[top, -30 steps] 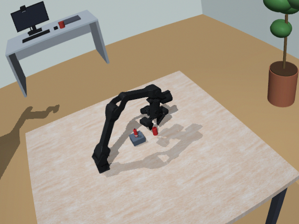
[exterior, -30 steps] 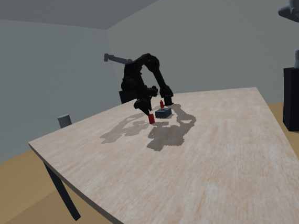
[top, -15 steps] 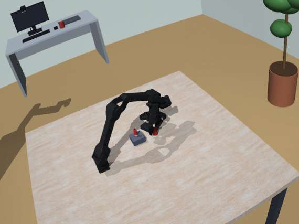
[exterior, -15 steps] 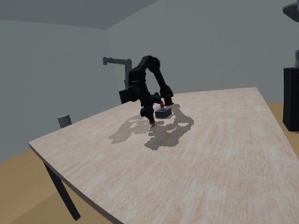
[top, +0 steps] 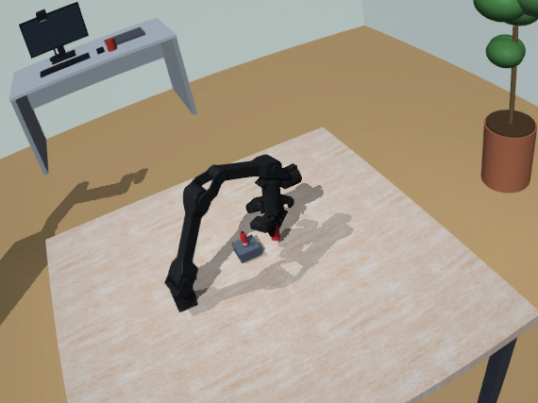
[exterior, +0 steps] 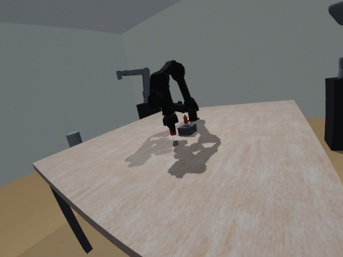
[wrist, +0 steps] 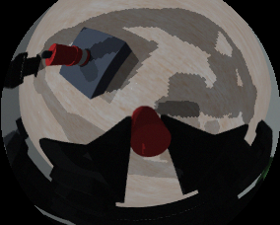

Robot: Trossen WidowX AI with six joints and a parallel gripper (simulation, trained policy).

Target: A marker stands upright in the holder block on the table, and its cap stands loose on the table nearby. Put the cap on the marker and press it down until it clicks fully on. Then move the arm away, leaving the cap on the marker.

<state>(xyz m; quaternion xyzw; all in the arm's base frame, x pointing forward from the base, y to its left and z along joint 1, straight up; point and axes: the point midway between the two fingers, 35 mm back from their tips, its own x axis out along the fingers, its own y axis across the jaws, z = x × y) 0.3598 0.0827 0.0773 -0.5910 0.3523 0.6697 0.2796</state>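
Right now the red marker is 100 mm behind my gripper tip, 30 mm above it and 20 mm to the left of it. From my gripper tip the other things lie so: red cap 10 mm above; grey-blue holder block 100 mm behind, 20 mm to the left, 20 mm below.
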